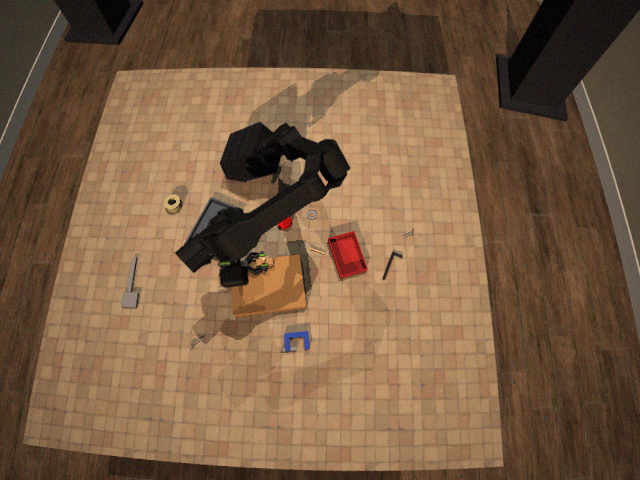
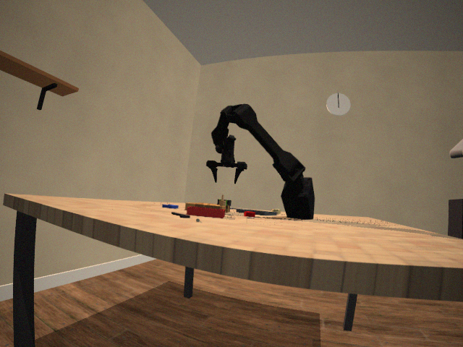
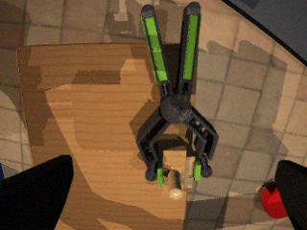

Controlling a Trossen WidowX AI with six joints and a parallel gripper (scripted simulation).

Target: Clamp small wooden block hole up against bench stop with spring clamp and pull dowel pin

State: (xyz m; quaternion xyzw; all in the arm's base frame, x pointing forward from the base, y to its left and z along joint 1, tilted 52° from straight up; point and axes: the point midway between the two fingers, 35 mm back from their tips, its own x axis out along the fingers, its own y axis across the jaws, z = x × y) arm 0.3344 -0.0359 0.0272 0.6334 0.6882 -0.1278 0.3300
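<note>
My gripper is now 20 mm past the dowel pin, 50 mm to the right of it and 120 mm above it. Also, from my hand: grey tray 110 mm behind, 130 mm to the right, 160 mm below; small wooden block 20 mm behind, 50 mm to the left, 130 mm below; wooden board 30 mm ahead, 70 mm to the left, 160 mm below.
</note>
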